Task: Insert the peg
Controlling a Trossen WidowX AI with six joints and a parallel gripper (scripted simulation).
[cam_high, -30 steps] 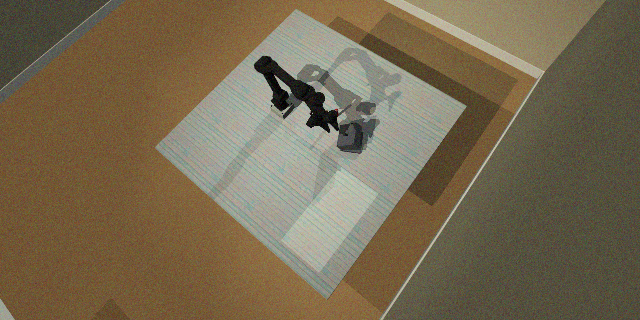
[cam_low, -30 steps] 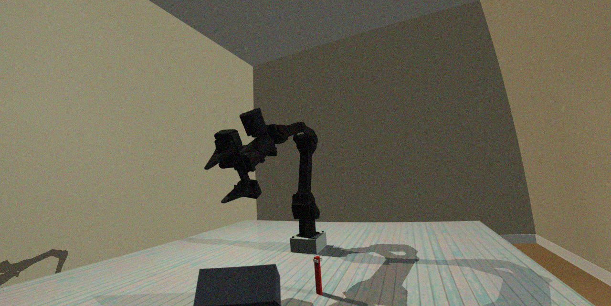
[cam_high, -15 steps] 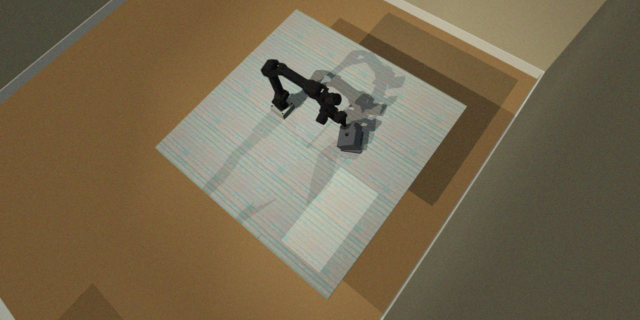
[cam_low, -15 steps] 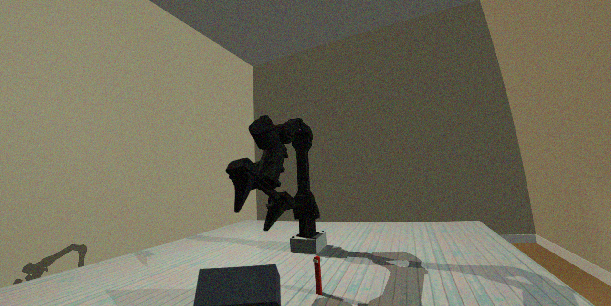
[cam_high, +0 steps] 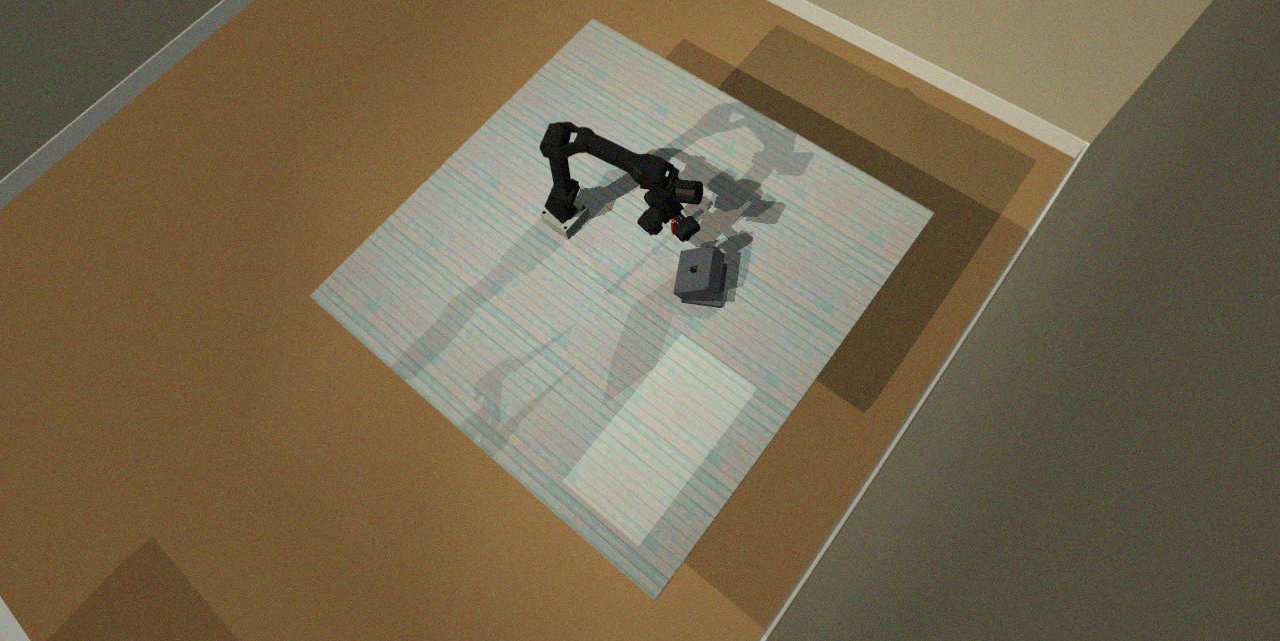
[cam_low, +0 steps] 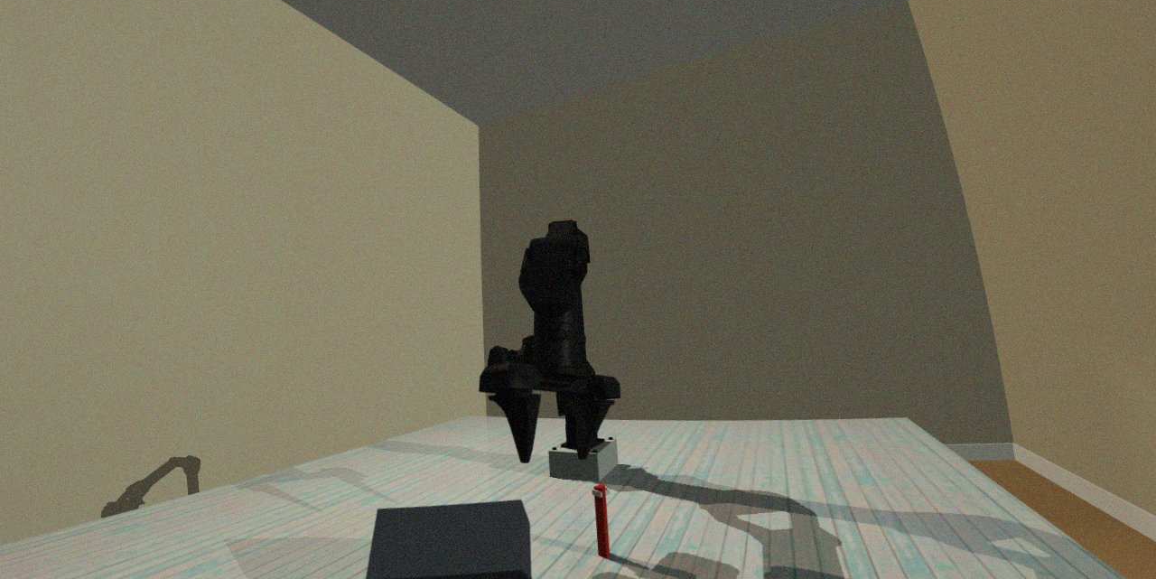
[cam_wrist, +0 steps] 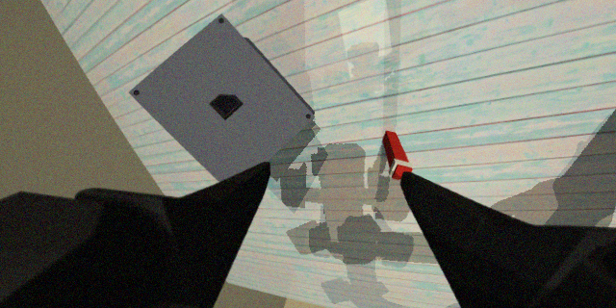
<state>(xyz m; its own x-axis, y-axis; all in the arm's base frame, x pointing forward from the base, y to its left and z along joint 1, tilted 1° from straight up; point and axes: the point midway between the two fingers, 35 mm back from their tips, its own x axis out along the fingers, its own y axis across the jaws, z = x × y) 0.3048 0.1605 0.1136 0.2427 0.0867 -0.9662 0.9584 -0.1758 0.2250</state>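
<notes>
Right now the red square peg is 50 mm behind my gripper tip, 30 mm to the left of it and 60 mm below it. The rest, counted from my gripper tip: sloped panel: 110 mm ahead, 40 mm to the right, 60 mm below.
</notes>
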